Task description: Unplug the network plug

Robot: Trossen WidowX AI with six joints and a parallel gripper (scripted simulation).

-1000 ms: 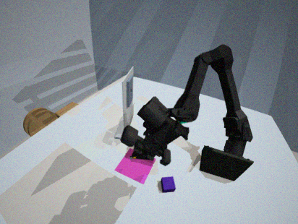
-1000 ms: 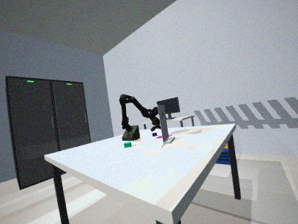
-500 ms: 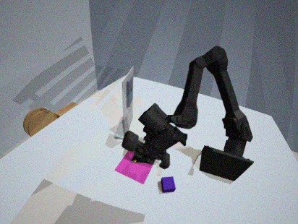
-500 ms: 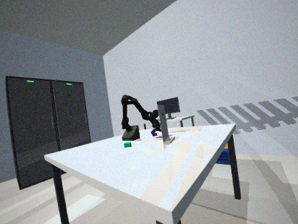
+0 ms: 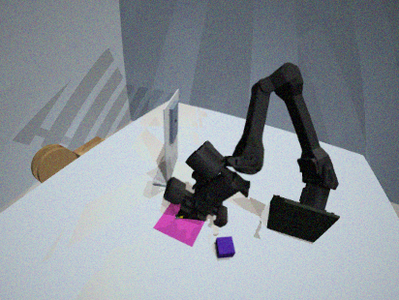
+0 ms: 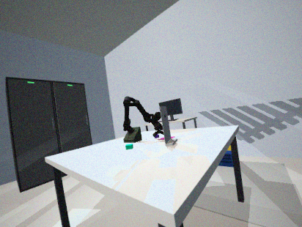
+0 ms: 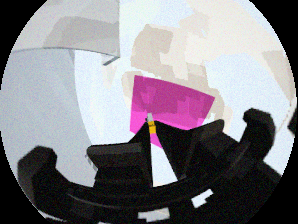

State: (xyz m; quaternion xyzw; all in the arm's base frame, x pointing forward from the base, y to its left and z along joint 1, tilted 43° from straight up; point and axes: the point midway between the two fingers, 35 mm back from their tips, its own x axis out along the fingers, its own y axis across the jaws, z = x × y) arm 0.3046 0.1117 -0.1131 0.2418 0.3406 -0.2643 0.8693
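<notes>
The network plug is right at my gripper tip. The rest, counted from my gripper tip: grey upright panel: 150 mm ahead, 150 mm to the right, 110 mm above; then purple block: 150 mm behind, 10 mm to the left, 10 mm below; then magenta marked square: 10 mm behind, 20 mm below.
</notes>
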